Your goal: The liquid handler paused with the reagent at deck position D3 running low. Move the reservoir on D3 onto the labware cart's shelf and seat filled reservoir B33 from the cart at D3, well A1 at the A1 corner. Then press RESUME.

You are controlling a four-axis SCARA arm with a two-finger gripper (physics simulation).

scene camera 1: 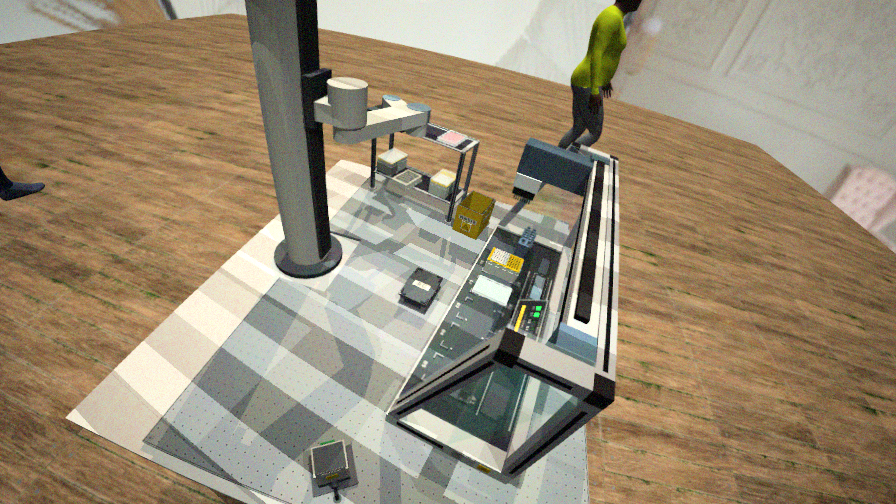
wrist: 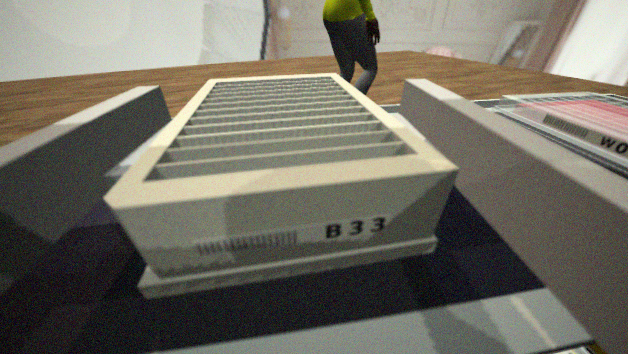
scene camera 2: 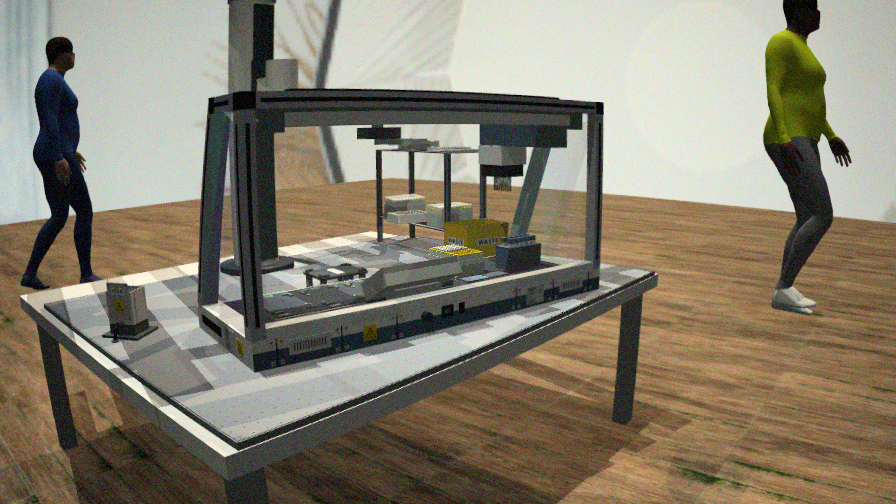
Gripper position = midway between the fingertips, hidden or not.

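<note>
I can see my gripper (wrist: 286, 105) in the wrist view, and a pink-topped plate (wrist: 582, 121) is there with it.
</note>
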